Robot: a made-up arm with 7 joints.
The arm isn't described. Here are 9 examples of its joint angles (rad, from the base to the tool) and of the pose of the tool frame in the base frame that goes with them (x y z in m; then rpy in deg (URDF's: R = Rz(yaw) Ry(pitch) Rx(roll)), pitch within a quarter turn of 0, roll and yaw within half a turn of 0).
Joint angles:
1: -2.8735 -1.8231 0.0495 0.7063 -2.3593 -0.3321 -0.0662
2: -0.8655 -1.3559 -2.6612 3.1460 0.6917 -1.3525 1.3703
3: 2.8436 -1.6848 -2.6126 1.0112 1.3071 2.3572 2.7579
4: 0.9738 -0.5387 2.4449 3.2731 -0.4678 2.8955 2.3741
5: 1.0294 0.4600 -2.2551 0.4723 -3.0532 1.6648 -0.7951
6: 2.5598 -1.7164 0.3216 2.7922 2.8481 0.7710 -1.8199
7: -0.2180 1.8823 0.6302 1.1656 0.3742 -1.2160 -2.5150
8: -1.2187 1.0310 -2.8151 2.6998 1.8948 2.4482 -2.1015
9: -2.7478 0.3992 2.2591 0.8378 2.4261 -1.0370 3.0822
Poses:
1: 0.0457 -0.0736 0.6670 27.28 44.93 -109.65
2: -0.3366 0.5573 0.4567 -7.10 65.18 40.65
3: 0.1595 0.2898 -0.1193 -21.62 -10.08 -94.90
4: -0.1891 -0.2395 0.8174 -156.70 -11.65 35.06
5: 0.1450 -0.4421 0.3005 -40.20 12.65 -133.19
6: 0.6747 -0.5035 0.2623 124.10 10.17 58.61
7: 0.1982 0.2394 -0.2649 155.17 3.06 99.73
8: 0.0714 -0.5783 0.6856 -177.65 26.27 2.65
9: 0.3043 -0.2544 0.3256 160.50 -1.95 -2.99
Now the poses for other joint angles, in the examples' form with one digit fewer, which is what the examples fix.
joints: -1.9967 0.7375 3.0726 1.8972 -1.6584 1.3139 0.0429
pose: 0.100 -0.021 1.001 64.2 -59.9 88.3
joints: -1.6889 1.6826 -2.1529 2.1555 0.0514 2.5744 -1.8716
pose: -0.400 -0.479 0.406 121.6 74.1 -175.4
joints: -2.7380 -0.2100 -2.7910 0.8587 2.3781 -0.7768 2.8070
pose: 0.351 0.236 0.151 162.5 18.2 92.7
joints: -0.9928 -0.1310 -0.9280 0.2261 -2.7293 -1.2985 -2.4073
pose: -0.013 -0.181 0.147 139.4 50.9 172.4
